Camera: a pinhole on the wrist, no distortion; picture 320 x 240 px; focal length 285.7 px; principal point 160.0 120.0 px. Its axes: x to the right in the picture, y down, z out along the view. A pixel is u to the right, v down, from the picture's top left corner.
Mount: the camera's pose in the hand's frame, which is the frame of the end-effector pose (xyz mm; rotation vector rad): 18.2 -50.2 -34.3 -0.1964 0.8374 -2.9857
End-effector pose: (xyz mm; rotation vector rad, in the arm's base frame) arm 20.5 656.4 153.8 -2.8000 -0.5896 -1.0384
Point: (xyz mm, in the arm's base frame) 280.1 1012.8 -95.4
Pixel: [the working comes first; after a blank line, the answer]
In the camera's frame: -50.5 -79.7 502.2

131 75
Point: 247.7 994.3 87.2
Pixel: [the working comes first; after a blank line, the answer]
In the camera's frame: -158.2 -5.4 369.5

38 116
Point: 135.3 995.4 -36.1
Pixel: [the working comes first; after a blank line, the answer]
In the camera's frame: 3.8 23.8 396.8

163 137
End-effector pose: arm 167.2 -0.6 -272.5 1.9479 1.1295 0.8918
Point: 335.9 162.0 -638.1
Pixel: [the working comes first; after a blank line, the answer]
In the camera's frame: -61.4 39.6 415.7

118 147
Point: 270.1 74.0 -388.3
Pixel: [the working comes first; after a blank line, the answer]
In the camera's frame: -42.9 -57.7 161.3

84 18
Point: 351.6 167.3 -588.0
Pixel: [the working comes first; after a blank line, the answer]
In the camera's frame: -87.2 7.4 382.8

95 126
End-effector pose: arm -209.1 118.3 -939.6 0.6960 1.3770 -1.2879
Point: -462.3 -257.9 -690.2
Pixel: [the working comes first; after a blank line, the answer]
In the camera's frame: 158.5 118.4 465.7

257 193
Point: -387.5 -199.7 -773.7
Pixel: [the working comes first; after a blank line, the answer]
In the camera's frame: 101.4 48.8 377.1

237 157
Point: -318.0 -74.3 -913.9
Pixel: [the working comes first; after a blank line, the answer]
In the camera's frame: -3.8 -7.3 215.9

155 110
